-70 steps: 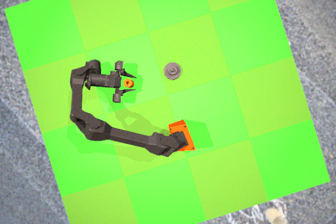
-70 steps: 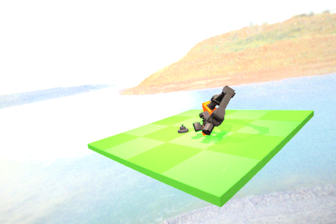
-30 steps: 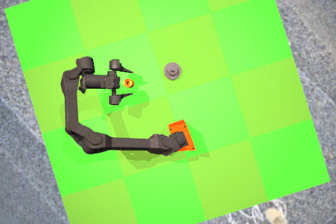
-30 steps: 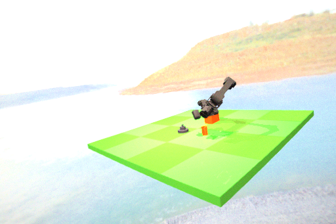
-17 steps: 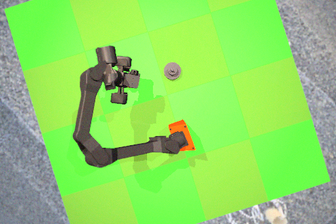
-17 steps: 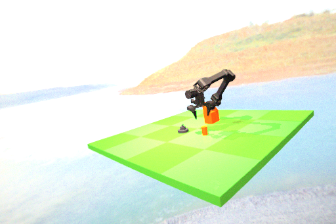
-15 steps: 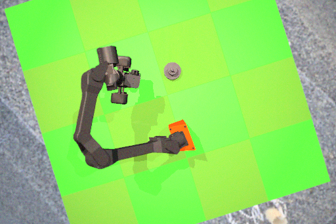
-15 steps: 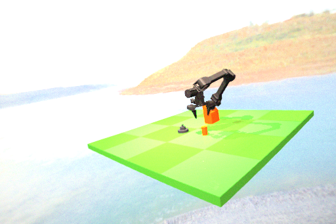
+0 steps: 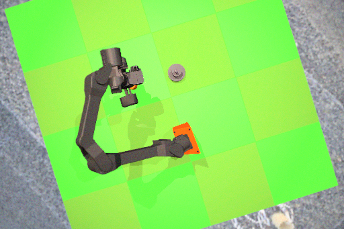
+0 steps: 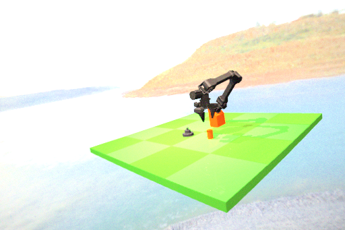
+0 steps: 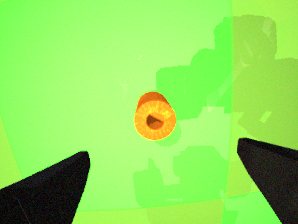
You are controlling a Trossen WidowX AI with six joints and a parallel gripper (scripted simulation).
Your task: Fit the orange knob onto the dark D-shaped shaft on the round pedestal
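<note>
My gripper tip is now 90 mm above the orange knob. From my gripper tip the other things lie so: round grey pedestal: 210 mm to the right, 90 mm below, 30 mm behind.
</note>
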